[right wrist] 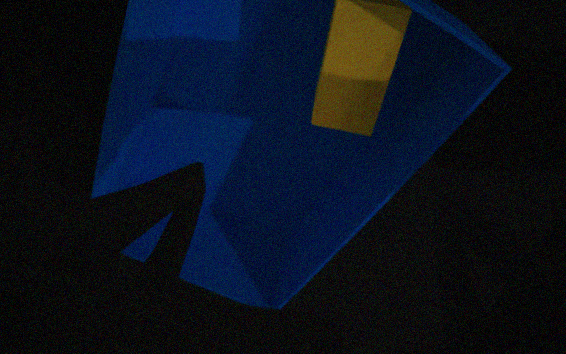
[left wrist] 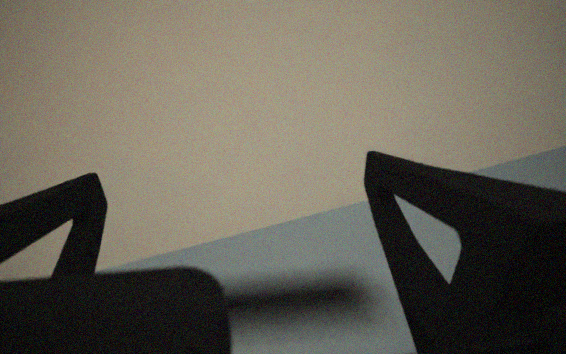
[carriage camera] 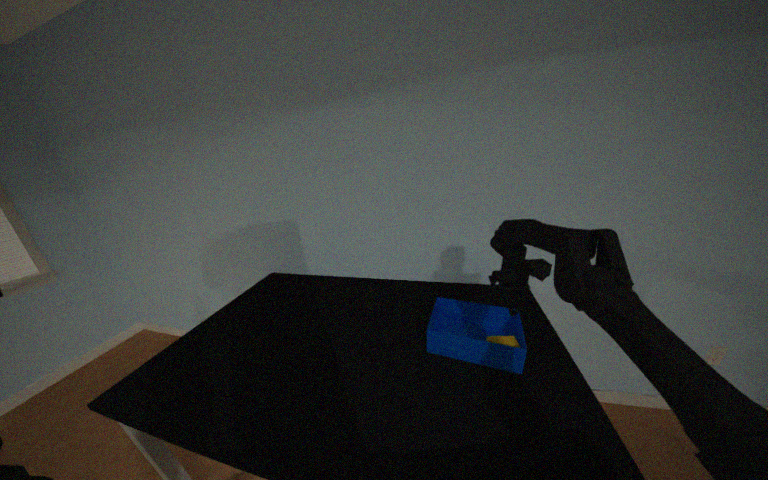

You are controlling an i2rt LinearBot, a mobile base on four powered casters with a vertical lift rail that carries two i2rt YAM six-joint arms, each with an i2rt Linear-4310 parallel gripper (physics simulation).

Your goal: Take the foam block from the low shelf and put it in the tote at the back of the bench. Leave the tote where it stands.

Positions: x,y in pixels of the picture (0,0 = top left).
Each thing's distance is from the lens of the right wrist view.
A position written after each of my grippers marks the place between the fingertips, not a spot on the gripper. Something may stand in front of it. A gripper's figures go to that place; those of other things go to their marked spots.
my right gripper (right wrist: 320,191): 14 cm
blue tote (right wrist: 282,197): 39 cm
